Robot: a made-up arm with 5 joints.
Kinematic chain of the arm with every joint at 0, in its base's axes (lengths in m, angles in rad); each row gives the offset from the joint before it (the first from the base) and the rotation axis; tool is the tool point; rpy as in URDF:
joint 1: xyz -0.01 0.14 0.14 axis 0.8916 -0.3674 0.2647
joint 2: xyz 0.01 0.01 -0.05 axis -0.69 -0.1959 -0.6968
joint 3: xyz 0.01 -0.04 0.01 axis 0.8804 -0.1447 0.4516
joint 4: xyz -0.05 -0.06 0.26 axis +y
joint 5: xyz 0.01 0 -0.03 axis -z
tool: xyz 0.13 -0.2 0.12 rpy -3.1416 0 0
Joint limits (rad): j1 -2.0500..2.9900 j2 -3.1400..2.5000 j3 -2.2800..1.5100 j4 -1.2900..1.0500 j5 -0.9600..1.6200
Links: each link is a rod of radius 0.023 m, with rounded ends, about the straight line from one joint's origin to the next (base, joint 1, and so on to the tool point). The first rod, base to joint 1, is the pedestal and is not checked.
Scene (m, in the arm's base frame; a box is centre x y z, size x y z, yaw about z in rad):
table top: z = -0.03
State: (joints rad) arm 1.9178 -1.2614 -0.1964 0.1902 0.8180
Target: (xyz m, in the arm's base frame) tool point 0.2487 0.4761 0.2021
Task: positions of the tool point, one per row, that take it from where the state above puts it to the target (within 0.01 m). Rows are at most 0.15 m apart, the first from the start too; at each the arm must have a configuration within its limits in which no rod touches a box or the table.
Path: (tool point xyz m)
1: 0.4857 0.2046 0.1889
2: 0.4442 0.3121 0.2442
3: 0.3599 0.4140 0.2442
4: 0.2487 0.4761 0.2021

